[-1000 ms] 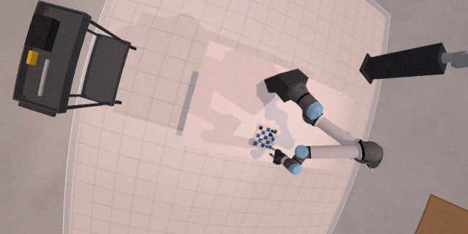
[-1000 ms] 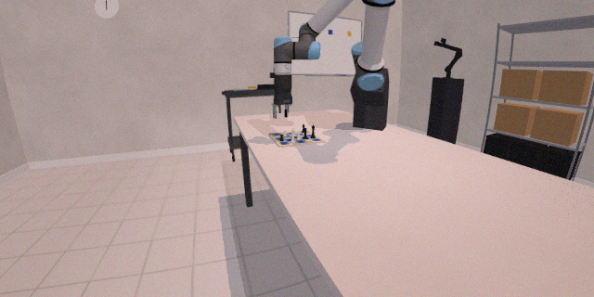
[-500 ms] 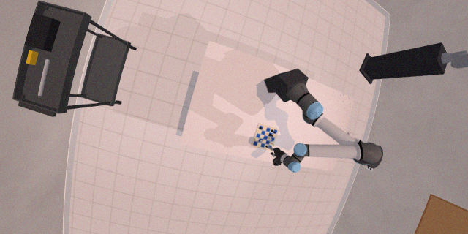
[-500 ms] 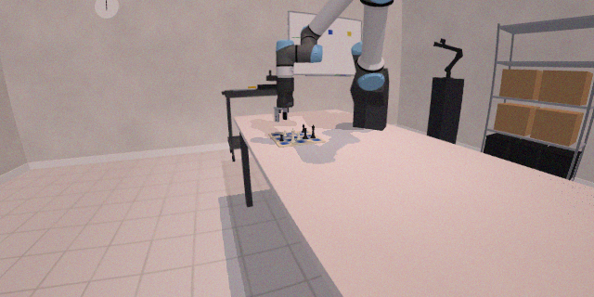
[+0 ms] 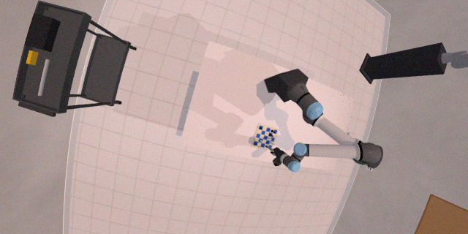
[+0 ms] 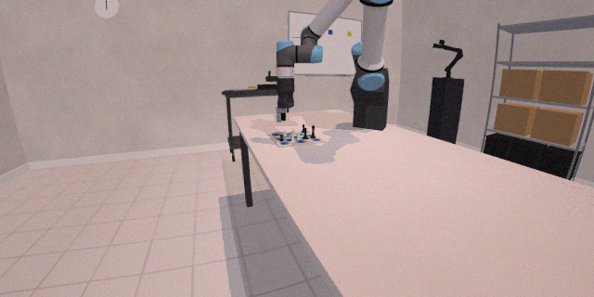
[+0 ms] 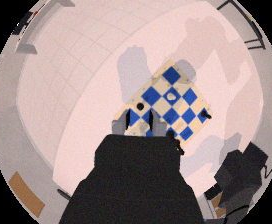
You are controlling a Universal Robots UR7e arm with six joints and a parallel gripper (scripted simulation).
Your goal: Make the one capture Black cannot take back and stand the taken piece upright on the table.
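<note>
Now: hand 10 cm above the black pawn. Round my hand: blue-and-cream chessboard (11 cm below, 6 cm to the right, 6 cm behind).
</note>
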